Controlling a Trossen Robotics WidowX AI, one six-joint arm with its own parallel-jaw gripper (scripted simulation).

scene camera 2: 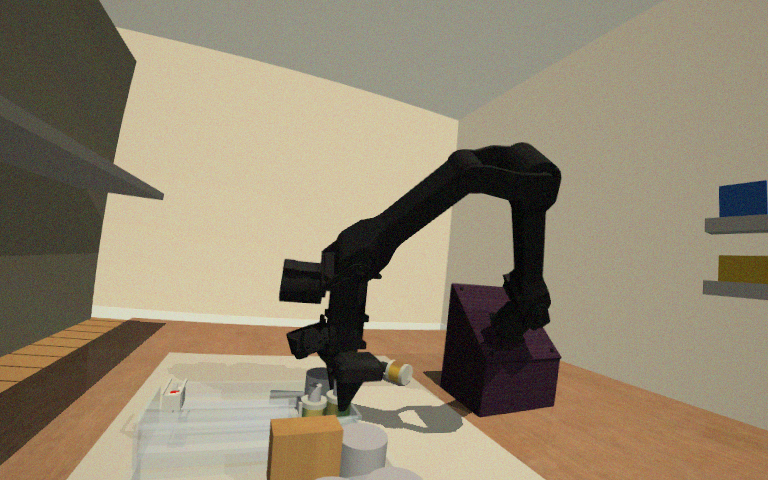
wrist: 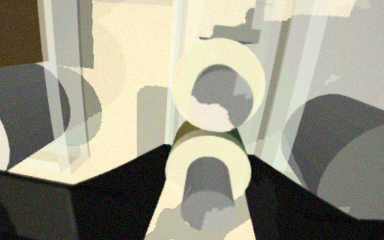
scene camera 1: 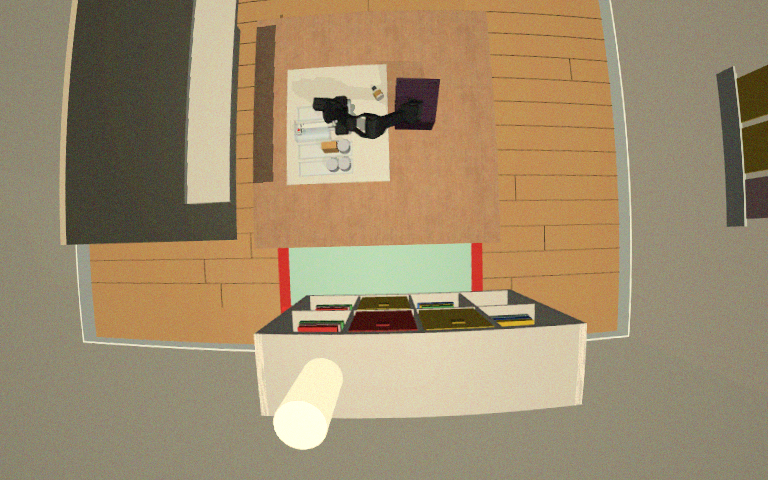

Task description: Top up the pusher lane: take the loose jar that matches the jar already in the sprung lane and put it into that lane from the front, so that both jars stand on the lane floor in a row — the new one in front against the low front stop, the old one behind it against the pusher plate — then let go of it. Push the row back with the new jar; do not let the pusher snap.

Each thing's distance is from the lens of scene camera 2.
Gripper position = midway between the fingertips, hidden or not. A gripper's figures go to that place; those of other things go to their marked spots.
my gripper (scene camera 2: 338,404): 54 cm
clear sprung lane (scene camera 2: 211,425): 46 cm
